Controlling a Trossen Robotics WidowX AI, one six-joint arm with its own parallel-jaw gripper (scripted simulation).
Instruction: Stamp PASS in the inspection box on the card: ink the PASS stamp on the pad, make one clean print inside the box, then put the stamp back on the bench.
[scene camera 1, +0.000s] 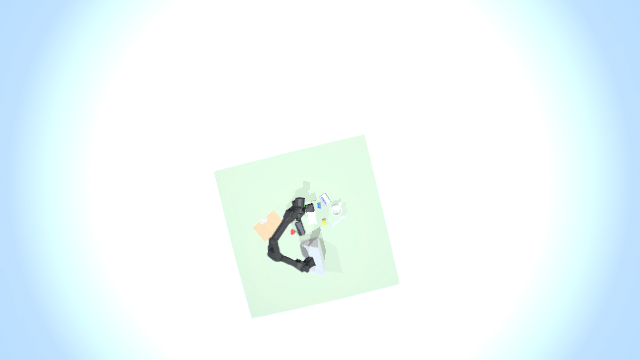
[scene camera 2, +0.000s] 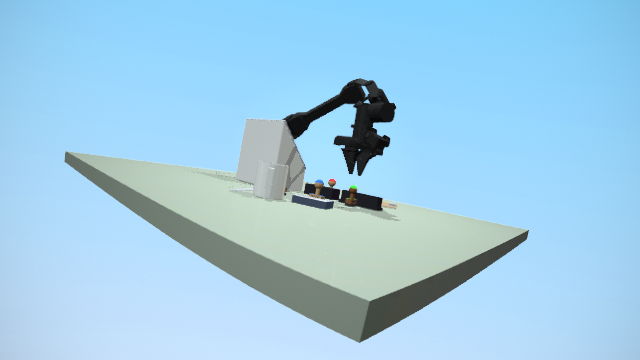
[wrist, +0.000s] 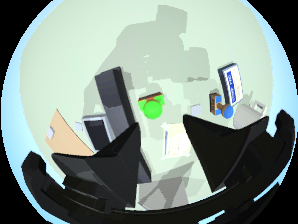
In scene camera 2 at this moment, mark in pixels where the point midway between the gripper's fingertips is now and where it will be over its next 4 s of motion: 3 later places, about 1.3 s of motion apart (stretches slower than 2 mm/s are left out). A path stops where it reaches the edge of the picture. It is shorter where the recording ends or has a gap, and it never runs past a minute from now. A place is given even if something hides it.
My gripper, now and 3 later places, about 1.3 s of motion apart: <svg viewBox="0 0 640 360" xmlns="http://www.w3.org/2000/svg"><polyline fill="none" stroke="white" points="354,175 352,196 353,193 354,187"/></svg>
